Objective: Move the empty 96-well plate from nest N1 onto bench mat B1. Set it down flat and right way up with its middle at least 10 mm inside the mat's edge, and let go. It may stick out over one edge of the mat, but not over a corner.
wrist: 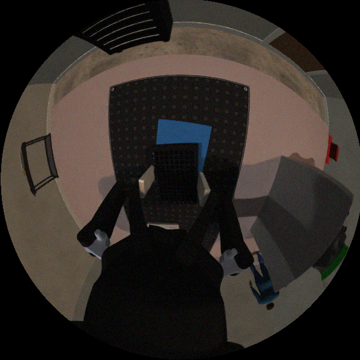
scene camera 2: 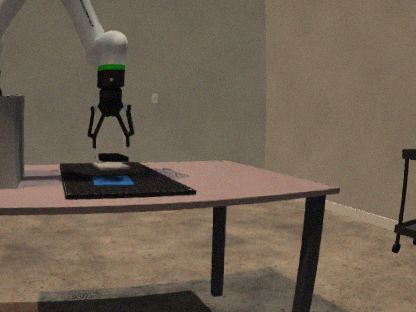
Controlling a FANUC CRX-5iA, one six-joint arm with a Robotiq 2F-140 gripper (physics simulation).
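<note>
The black 96-well plate (scene camera 2: 113, 157) (wrist: 176, 172) is held level between the fingers of my gripper (scene camera 2: 112, 147) (wrist: 176, 175), which is shut on it. Its wells face up in the wrist view. The blue bench mat B1 (scene camera 2: 113, 180) (wrist: 184, 132) lies flat on the black breadboard; in the wrist view the plate covers its near part. In the scene view the plate hangs above the board, over the pale nest N1 (scene camera 2: 111, 165). In the wrist view a sliver of the nest (wrist: 172, 226) shows behind the plate, partly hidden by the gripper.
The black perforated board (scene camera 2: 165, 188) (wrist: 135, 107) lies on the pink table (scene camera 2: 280, 182) (wrist: 80, 125). A tall grey block (scene camera 2: 10, 142) (wrist: 305, 210) stands at one side of the board. A wire-like outline (scene camera 2: 172, 173) shows on the table beside the board. A person (wrist: 262, 280) stands beyond the table.
</note>
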